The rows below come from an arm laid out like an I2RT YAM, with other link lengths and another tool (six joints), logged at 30 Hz.
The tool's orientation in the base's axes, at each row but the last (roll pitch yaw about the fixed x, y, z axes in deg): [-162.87 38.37 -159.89]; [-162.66 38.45 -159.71]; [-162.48 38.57 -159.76]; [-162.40 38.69 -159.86]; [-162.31 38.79 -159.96]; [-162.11 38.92 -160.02]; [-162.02 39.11 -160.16]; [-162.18 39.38 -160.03]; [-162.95 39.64 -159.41]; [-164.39 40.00 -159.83]
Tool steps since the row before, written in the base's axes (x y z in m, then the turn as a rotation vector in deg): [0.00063 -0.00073 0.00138 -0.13 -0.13 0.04]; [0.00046 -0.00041 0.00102 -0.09 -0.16 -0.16]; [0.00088 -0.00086 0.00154 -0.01 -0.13 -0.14]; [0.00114 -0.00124 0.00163 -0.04 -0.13 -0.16]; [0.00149 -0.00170 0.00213 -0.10 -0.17 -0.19]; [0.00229 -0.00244 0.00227 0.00 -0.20 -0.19]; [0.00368 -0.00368 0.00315 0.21 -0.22 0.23]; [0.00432 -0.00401 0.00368 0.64 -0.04 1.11]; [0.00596 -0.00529 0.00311 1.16 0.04 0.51]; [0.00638 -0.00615 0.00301 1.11 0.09 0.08]
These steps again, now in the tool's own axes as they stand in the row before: [-0.00112 -0.00112 -0.00057 0.11 -0.11 -0.11]; [-0.00086 -0.00070 -0.00043 0.21 -0.10 0.07]; [-0.00137 -0.00132 -0.00050 0.13 -0.09 0.11]; [-0.00152 -0.00175 -0.00036 0.16 -0.08 0.10]; [-0.00197 -0.00236 -0.00045 0.24 -0.10 0.09]; [-0.00245 -0.00321 0.00005 0.17 -0.15 0.16]; [-0.00370 -0.00480 0.00046 -0.24 -0.30 -0.01]; [-0.00441 -0.00534 0.00052 -1.16 -0.39 -0.38]; [-0.00485 -0.00674 0.00205 -1.17 -0.26 0.40]; [-0.00490 -0.00763 0.00232 -0.87 -0.12 0.69]
